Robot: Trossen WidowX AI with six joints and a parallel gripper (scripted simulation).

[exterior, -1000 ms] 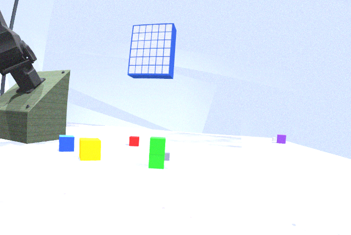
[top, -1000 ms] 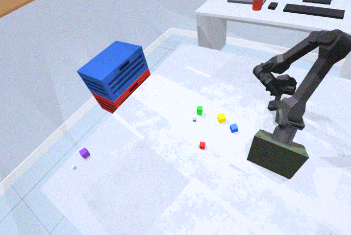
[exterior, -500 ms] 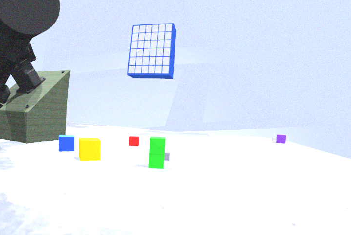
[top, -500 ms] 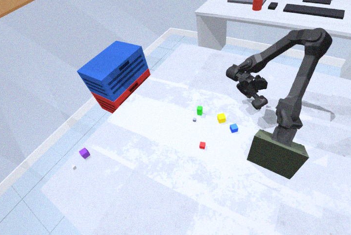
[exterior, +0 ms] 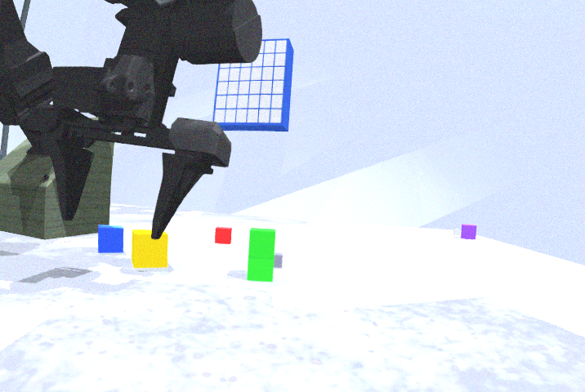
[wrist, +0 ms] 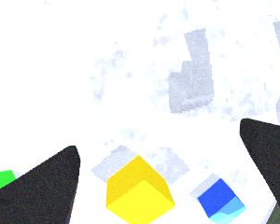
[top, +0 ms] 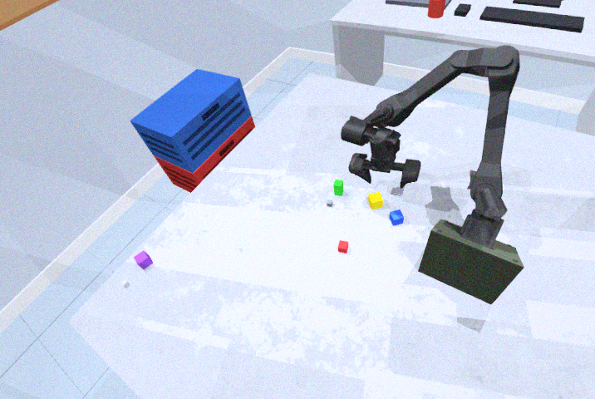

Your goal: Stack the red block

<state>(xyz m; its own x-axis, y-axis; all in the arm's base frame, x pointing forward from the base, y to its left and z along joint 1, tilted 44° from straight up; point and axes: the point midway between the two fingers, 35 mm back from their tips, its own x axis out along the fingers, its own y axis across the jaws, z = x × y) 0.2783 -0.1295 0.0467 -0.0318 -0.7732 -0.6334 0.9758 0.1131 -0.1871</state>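
The yellow block lies 5 cm to the left of my gripper tip, 2 cm below it and 1 cm ahead of it. Also, from my gripper tip: blue block (7 cm to the left, 7 cm behind, 2 cm below); then tiny grey cube (12 cm to the left, 12 cm ahead, 3 cm below); then red block (23 cm to the left, 3 cm below, 1 cm ahead).
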